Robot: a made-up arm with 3 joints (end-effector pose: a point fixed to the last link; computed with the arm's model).
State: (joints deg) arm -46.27 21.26 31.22
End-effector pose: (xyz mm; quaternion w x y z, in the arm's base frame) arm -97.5 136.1 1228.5 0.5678 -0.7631 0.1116 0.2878
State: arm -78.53 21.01 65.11
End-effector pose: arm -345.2 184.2 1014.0 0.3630 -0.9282 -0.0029 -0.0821
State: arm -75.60 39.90 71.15
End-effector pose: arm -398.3 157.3 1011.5 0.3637 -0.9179 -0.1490 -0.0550
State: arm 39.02 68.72 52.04
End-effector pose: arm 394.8 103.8 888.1 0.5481 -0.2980 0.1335 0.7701
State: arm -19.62 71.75 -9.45
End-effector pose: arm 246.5 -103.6 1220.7 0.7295 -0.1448 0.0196 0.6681
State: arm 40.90 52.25 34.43
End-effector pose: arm 439.7 146.2 801.5 0.4729 -0.2477 0.2841 0.7964
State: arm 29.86 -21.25 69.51
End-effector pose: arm 105.8 199.5 687.8 0.1651 0.6947 -0.2520 -0.6532
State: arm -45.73 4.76 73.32
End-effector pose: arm -114.8 183.5 998.5 0.2018 -0.9545 0.1600 0.1504
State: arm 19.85 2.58 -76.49
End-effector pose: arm 471.0 -184.8 751.6 0.6186 0.1056 0.7211 0.2937
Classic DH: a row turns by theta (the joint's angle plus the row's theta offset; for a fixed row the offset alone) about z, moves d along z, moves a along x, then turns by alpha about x. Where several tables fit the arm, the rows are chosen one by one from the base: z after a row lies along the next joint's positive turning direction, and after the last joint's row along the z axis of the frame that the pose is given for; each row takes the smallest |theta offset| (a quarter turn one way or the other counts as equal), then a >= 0, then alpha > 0; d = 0 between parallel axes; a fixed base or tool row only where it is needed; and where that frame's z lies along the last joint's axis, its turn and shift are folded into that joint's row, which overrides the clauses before.
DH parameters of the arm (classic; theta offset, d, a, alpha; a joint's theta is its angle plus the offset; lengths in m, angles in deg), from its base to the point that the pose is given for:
base (fixed): 2.42 0.6936 -0.1197 -81.66
joint 1: 89.65 0.0007 -0.2342 92.4
joint 2: -87.78 0.2987 0.0177 112.66
joint 3: -85.89 -0.0057 -0.2144 99.75
tool (fixed): -66.99 0.1791 0 0

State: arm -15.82 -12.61 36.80
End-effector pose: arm 174.9 201.0 992.7 0.2871 -0.7831 0.3996 0.3804
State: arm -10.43 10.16 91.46
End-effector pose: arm -20.7 162.6 908.8 0.0393 -0.9125 0.0664 0.4018
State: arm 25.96 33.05 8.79
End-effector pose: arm 466.6 126.4 845.5 0.4869 -0.2686 0.4239 0.7149
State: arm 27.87 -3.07 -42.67
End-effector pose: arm 527.3 -14.3 699.3 0.4859 -0.1472 0.7388 0.4432
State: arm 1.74 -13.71 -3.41
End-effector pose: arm 396.2 128.0 949.5 0.4459 -0.5313 0.5714 0.4387
